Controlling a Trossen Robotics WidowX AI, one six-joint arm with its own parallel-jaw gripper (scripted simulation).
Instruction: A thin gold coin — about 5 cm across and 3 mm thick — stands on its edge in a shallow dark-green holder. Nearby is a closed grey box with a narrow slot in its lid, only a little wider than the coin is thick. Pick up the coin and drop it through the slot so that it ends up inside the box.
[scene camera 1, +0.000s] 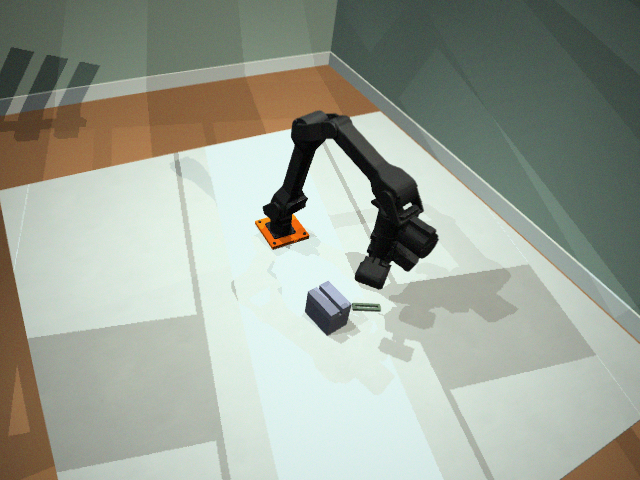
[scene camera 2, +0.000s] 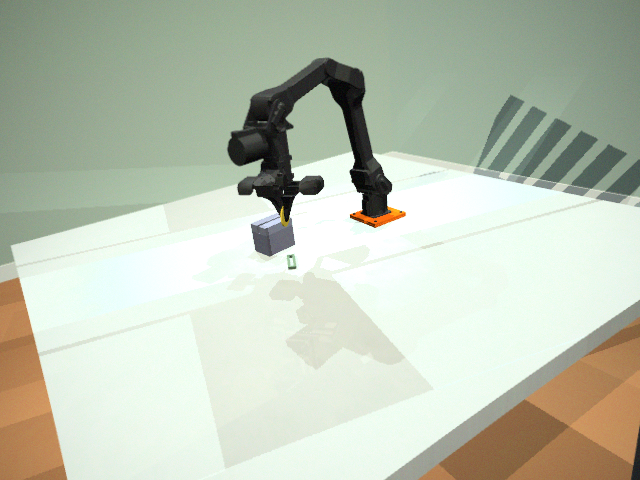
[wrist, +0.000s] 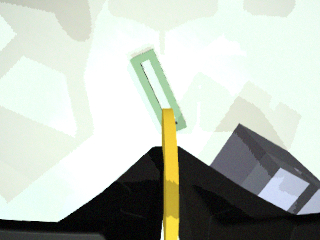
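Scene:
A gold coin is carried by the gripper (scene camera 2: 285, 221).

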